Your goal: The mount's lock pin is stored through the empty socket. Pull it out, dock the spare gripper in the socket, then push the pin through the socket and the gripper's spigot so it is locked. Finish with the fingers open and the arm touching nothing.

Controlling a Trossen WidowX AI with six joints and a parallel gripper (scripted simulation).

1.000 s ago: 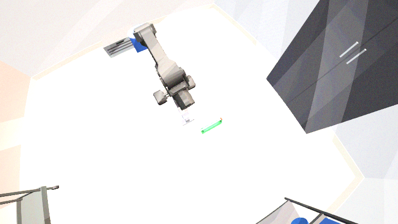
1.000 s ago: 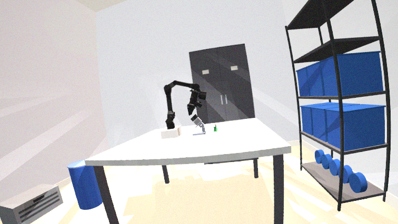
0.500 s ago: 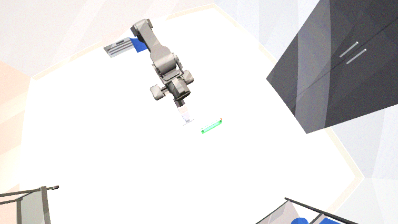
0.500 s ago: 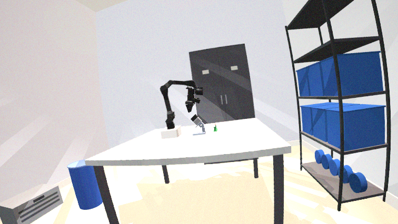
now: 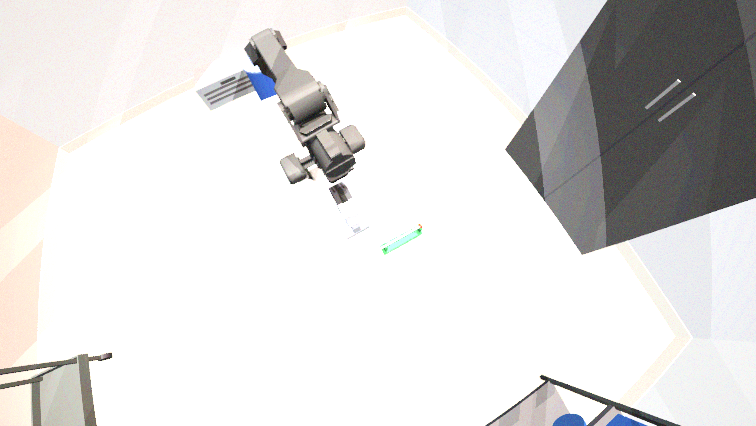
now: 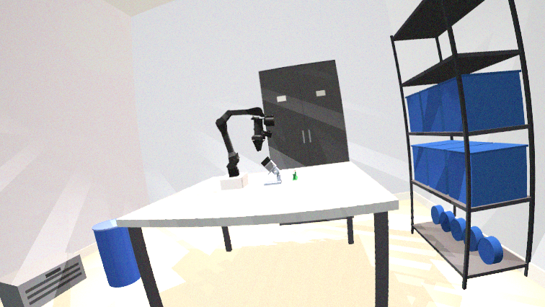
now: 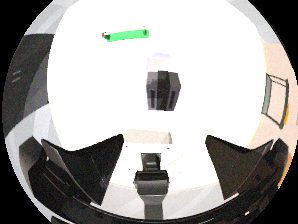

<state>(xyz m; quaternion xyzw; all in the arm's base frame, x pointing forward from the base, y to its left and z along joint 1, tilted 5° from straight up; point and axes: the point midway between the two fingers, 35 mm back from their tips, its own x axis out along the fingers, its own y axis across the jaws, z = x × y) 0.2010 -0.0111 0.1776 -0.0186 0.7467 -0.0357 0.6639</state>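
Now: the translucent green bar 20 cm below my gripper tip, 20 cm ahead of it and 10 cm to the left of it. Round my gripper tip: spare gripper: 10 cm below, 6 cm ahead; mount: 17 cm below, 7 cm ahead.
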